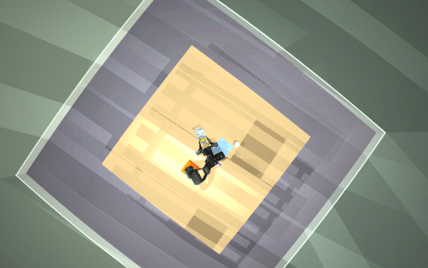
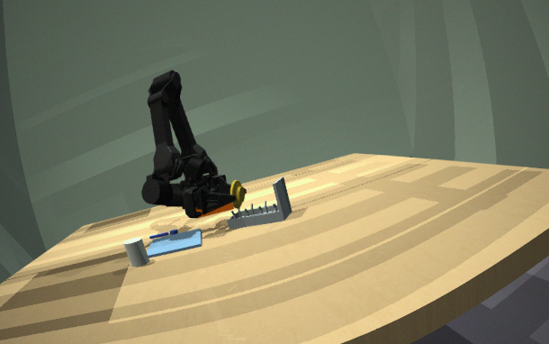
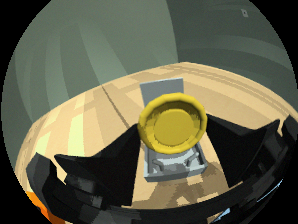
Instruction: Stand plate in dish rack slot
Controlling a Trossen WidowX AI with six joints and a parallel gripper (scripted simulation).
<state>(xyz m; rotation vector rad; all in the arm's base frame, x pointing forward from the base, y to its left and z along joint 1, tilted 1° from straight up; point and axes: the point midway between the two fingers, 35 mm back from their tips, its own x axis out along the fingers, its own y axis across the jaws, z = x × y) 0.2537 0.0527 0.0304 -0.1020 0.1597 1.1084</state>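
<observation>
Right now the grey dish rack is 10 mm ahead of my gripper tip, 30 mm to the left of it and 40 mm below it. From my gripper tip the other things lie so: light blue mat 30 mm ahead, 180 mm to the right, 60 mm below; yellow plate 10 mm to the right; blue utensil 80 mm behind, 210 mm to the right, 60 mm below.
</observation>
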